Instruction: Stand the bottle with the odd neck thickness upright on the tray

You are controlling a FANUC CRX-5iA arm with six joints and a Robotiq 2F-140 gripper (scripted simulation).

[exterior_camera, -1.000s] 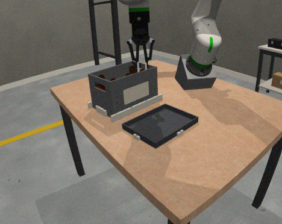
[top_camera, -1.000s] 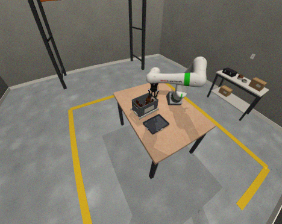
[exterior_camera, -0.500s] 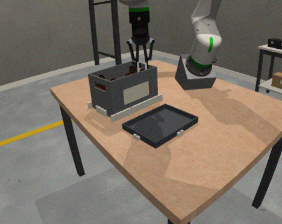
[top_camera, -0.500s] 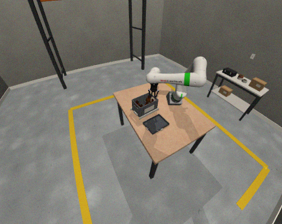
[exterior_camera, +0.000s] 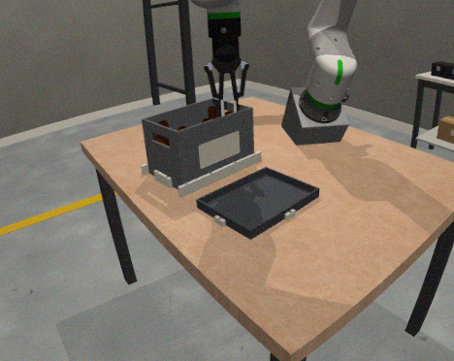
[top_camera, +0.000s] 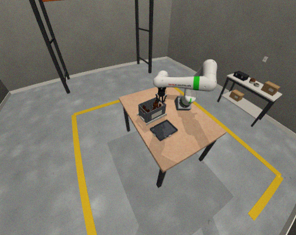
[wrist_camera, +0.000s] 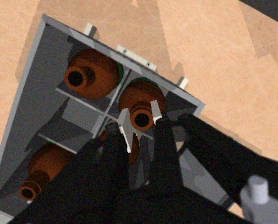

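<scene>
My hand is 90 mm to the left of the bottle and 90 mm above it. Also, from my hand: dark tray (230 mm to the left, 160 mm below, 110 mm ahead); dark grey crate (90 mm below, 90 mm ahead, 40 mm to the right).
</scene>
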